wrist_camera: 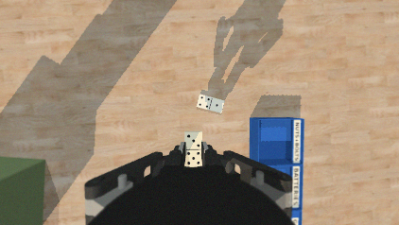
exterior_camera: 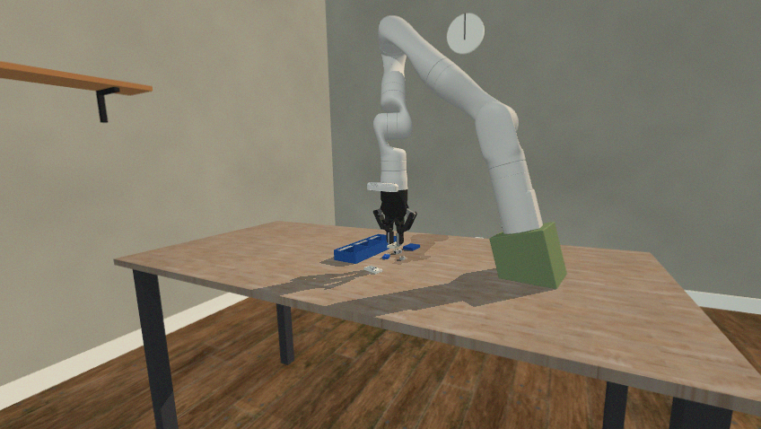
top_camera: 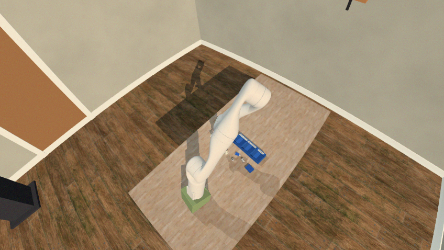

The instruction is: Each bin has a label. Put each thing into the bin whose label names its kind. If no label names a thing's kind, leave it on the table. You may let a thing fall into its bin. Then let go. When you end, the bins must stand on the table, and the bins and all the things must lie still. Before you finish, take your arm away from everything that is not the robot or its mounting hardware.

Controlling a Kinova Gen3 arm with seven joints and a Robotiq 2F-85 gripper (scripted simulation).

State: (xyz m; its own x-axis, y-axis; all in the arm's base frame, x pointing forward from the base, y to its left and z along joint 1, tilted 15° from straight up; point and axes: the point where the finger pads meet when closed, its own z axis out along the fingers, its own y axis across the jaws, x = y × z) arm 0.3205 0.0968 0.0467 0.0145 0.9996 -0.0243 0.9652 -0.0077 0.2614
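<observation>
Now: hand 20 mm above the white tile. From my hand the other things lie so: flat blue block (50 mm ahead, 190 mm to the right, 80 mm below); grey ring (10 mm ahead, 70 mm to the right, 80 mm below).
</observation>
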